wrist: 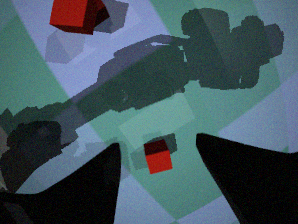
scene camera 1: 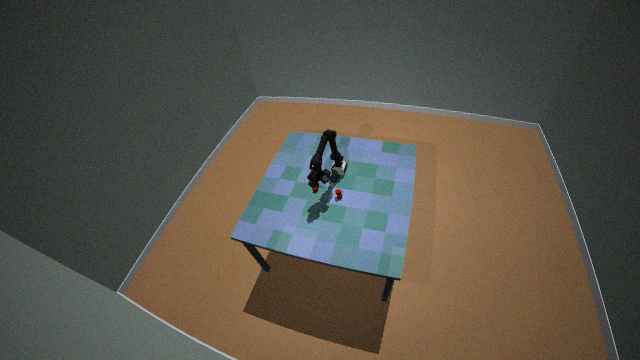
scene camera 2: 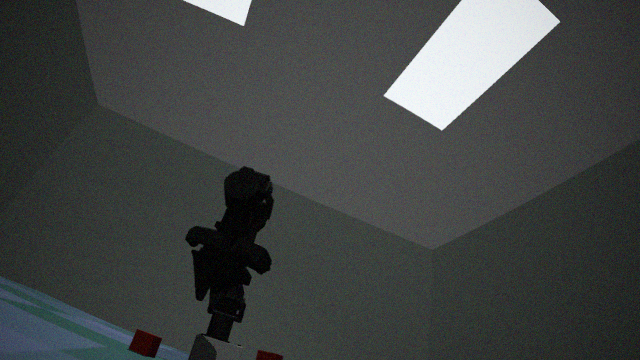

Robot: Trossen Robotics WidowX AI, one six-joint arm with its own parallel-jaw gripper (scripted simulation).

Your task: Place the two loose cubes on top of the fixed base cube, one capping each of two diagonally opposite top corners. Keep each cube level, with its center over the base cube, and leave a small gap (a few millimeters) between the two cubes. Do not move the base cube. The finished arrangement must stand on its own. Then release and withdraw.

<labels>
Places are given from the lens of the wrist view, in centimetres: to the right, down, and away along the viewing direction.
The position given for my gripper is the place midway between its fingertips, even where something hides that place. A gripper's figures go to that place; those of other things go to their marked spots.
my gripper [wrist: 159, 144]: 1, 2, 9
red cube [wrist: 157, 153]: 1, 6, 18
</labels>
